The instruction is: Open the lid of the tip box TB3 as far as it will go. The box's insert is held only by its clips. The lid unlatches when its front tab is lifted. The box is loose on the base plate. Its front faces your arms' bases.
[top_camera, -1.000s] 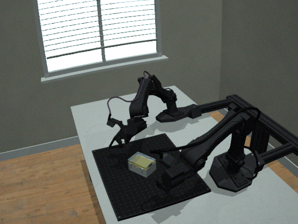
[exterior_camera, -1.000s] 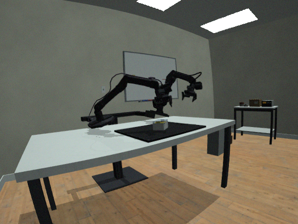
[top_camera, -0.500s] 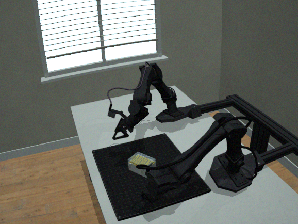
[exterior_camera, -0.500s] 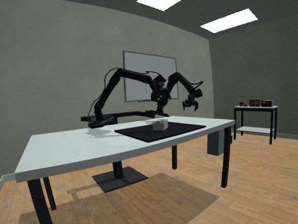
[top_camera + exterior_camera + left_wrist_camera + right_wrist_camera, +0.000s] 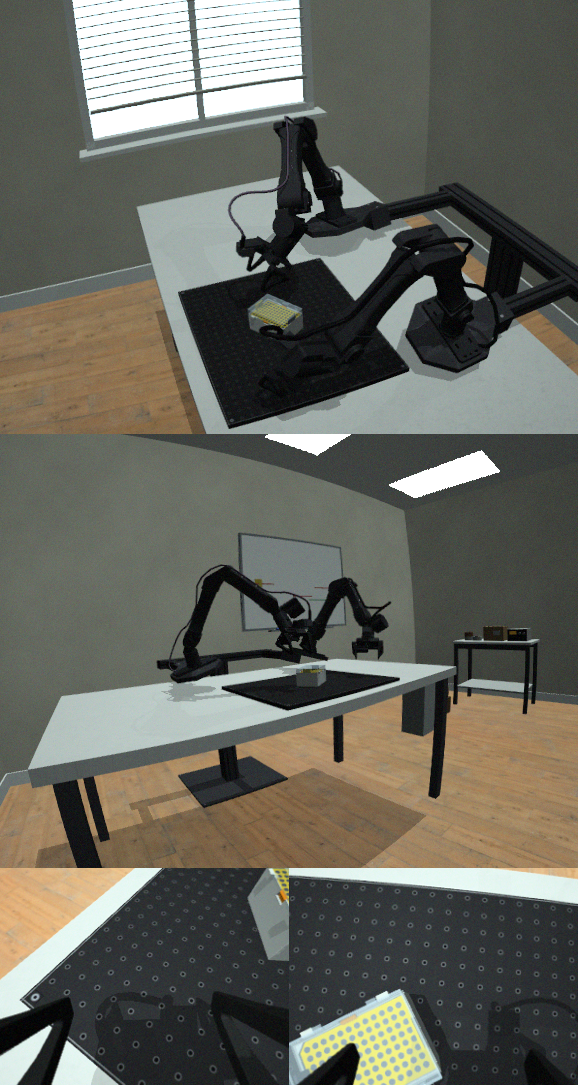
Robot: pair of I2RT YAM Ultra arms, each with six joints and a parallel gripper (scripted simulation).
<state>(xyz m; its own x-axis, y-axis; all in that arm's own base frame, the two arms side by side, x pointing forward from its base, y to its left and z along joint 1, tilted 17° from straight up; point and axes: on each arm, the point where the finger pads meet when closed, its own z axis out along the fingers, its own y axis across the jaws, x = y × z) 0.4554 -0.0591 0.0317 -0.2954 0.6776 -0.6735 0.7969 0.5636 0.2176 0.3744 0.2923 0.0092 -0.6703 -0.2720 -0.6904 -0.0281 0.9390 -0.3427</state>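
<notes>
The tip box is 24 cm to the right of my left hand, 10 cm behind it and 4 cm below it.
My right gripper is now 90 mm above the tip box, 70 mm to the right of it and 20 mm past it.
</notes>
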